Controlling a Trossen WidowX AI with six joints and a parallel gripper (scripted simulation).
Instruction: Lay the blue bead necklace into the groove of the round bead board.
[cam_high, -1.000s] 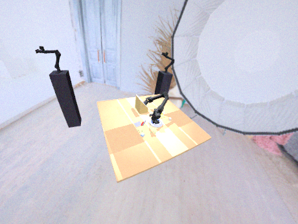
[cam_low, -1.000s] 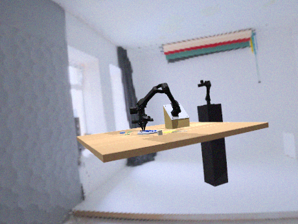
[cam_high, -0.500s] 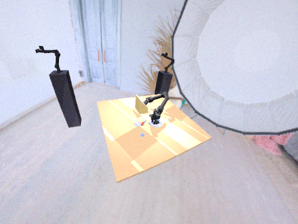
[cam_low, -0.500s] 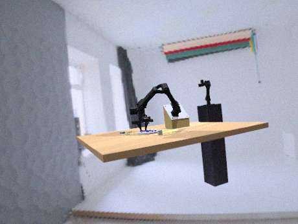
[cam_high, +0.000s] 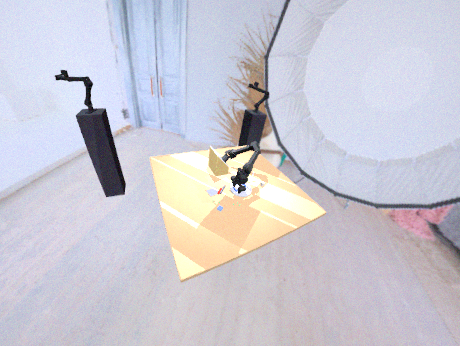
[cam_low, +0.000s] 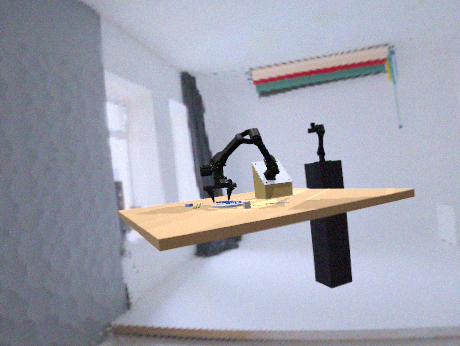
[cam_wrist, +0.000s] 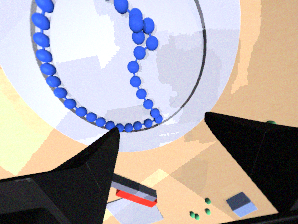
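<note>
The round bead board lies 60 mm to the left of my gripper tip, 30 mm behind it and 10 mm below it. Round my gripper tip: yellow flat piece (220 mm to the left, 160 mm behind, 20 mm below); then pale blue cube (210 mm to the right, 140 mm ahead, 10 mm below); then red-and-grey object (120 mm to the right, 50 mm behind, 20 mm below).
</note>
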